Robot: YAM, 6 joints.
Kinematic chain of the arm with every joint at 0, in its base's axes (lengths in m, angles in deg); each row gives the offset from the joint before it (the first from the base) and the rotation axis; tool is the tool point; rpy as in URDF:
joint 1: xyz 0 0 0.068 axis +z
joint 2: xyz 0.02 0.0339 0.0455 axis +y
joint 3: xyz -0.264 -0.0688 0 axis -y
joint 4: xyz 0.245 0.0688 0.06 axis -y
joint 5: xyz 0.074 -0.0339 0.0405 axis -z
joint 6: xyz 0.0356 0 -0.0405 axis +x
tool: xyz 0 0 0 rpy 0 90 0
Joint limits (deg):
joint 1: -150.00..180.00
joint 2: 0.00..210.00
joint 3: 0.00..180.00
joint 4: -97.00..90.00
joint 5: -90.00..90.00
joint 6: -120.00..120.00
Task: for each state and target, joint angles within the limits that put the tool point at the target. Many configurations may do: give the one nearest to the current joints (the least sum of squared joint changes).
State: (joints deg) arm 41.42 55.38 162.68 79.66 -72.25 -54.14
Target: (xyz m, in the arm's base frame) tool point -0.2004 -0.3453 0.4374
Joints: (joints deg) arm 64.83 53.44 180.00 90.00 -76.00 -54.14
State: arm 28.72 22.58 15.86 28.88 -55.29 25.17
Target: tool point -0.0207 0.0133 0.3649
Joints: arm 39.32 0.00 25.37 40.80 -41.11 25.17
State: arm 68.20 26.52 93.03 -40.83 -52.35 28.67
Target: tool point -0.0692 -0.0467 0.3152
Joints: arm 54.81 0.00 57.73 -81.31 -56.38 28.67
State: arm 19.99 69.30 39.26 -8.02 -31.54 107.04
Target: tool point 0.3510 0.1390 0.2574
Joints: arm 19.00 94.73 64.81 2.16 -28.84 107.04
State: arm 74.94 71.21 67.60 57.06 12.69 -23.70
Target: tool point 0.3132 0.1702 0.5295
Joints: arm 29.95 95.98 97.65 51.05 14.49 -23.70
